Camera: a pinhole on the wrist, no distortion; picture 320 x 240 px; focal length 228.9 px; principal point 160.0 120.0 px. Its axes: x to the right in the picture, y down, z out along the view. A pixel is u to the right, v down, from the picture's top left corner.
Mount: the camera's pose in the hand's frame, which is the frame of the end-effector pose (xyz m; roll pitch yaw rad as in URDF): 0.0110 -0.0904 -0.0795 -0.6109 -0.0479 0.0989
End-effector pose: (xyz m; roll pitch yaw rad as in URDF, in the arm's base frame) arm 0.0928 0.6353 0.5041 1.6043 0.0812 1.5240
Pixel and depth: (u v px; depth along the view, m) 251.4 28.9 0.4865
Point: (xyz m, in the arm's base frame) 0.5404 0.7844 0.5219
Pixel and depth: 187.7 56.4 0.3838
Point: 0.3930 0.6501 0.5364
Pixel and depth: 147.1 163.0 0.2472
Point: 0.1900 0.6086 0.5893
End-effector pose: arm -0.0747 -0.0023 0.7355 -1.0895 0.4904 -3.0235
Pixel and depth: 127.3 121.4 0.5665
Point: 0.0972 -0.4246 0.7718
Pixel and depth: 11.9 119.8 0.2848
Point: 0.1084 -0.1344 0.8474
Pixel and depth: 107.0 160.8 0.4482
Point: 0.1235 -0.2919 0.7266
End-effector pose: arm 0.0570 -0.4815 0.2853 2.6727 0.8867 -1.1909
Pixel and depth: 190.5 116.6 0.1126
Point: 0.0694 -0.4663 0.2579
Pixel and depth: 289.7 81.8 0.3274
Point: -0.1065 -0.5162 0.0467
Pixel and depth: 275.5 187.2 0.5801
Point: -0.3821 -0.7397 0.0418
